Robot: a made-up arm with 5 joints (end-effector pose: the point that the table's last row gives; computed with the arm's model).
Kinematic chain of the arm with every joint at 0, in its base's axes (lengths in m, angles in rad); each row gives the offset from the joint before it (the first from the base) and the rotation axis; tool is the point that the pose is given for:
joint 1: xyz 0 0 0.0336 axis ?
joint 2: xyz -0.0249 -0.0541 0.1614 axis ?
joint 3: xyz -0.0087 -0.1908 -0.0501 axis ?
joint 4: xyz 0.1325 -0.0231 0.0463 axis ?
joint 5: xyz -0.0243 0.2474 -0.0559 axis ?
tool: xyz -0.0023 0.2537 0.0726
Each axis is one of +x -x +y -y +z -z.
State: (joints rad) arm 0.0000 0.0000 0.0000 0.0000 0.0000
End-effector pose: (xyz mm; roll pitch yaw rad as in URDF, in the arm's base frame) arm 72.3 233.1 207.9 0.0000 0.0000 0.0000
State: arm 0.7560 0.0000 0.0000 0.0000 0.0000
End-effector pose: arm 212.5 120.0 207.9 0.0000 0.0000 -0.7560
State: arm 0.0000 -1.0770 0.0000 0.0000 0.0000
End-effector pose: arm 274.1 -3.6 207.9 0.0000 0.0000 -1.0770
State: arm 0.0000 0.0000 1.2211 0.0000 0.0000
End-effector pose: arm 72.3 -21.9 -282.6 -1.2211 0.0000 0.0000
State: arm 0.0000 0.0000 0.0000 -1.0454 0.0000
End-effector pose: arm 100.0 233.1 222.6 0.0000 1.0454 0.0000
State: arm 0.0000 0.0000 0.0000 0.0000 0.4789
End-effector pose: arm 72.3 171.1 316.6 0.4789 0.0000 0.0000
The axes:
joint 1: -z
joint 2: +z
joint 3: -x
joint 4: -y
joint 5: +x

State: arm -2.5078 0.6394 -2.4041 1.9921 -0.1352
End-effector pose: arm -102.3 597.9 449.5 1.0126 0.7416 0.9886
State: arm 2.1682 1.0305 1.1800 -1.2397 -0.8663
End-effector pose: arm -77.5 113.2 -263.4 -2.3040 0.3685 -2.3526
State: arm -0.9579 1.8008 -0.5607 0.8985 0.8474
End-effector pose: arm 54.8 -84.5 442.3 1.6369 -0.7243 2.1697
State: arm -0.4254 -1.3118 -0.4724 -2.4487 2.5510
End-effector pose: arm -80.9 -332.1 171.9 -1.1768 0.6051 1.8940
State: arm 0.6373 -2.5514 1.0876 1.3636 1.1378
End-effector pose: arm 30.4 -20.1 -60.6 -0.3255 -0.4720 -1.8510
